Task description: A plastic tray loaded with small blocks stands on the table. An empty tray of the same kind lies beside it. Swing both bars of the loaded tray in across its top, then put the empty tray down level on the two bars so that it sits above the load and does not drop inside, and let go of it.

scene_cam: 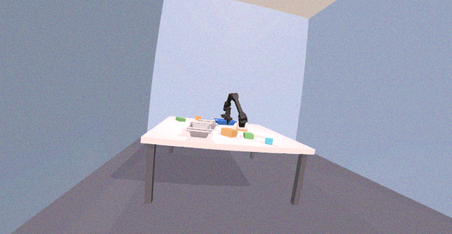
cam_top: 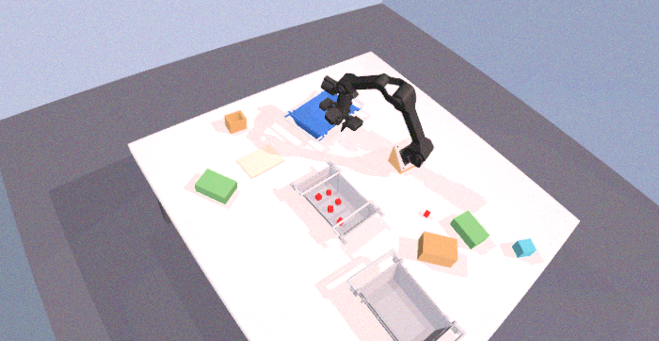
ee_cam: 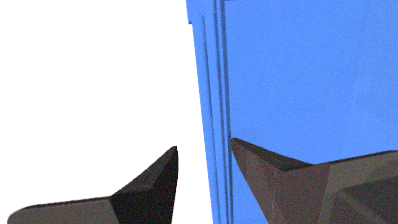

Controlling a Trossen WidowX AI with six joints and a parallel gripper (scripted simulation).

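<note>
The blue tray lies 8 cm to the right of my gripper tip, 3 cm above it and 2 cm ahead of it. The rest, counted from my gripper tip: cyan cube 83 cm to the left, 20 cm behind, 1 cm above; then flat sheet 36 cm ahead, 3 cm to the right, 1 cm below; then orange box 63 cm to the left, 9 cm ahead, 2 cm above.
</note>
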